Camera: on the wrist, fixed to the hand. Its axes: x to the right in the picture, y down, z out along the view.
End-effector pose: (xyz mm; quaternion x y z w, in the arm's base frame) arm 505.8 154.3 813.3 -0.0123 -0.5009 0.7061 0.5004
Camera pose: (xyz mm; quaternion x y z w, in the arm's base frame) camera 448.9 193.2 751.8 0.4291 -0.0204 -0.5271 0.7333
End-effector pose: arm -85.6 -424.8 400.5 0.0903 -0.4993 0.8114 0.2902
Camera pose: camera -150.3 -418.3 334.8 0.4326 0.0634 -0.3113 0.8438
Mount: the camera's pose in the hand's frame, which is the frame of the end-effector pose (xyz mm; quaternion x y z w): 26.6 83.9 -28.2 0.0547 -0.0606 0.9967 0.0003
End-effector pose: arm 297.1 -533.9 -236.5 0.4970 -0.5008 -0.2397 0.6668
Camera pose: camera 317.9 -510.9 -149.4 -0.4771 -0.5490 0.6618 0.1816
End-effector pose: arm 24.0 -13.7 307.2 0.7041 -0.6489 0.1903 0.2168
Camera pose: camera -56.9 -25.6 350.2 0.6231 0.7047 -0.2090 0.2674
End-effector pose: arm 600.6 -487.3 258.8 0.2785 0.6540 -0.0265 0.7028
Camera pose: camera 612.6 -395.8 264.2 0.6888 -0.3214 0.6478 0.0510
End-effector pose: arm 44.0 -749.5 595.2 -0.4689 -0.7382 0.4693 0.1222
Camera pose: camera 95.9 -701.7 535.5 0.7008 -0.4854 -0.1907 0.4868
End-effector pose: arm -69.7 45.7 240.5 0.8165 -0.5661 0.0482 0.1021
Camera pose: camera -137.6 -0.8 282.6 0.5555 0.8175 -0.0833 0.1270
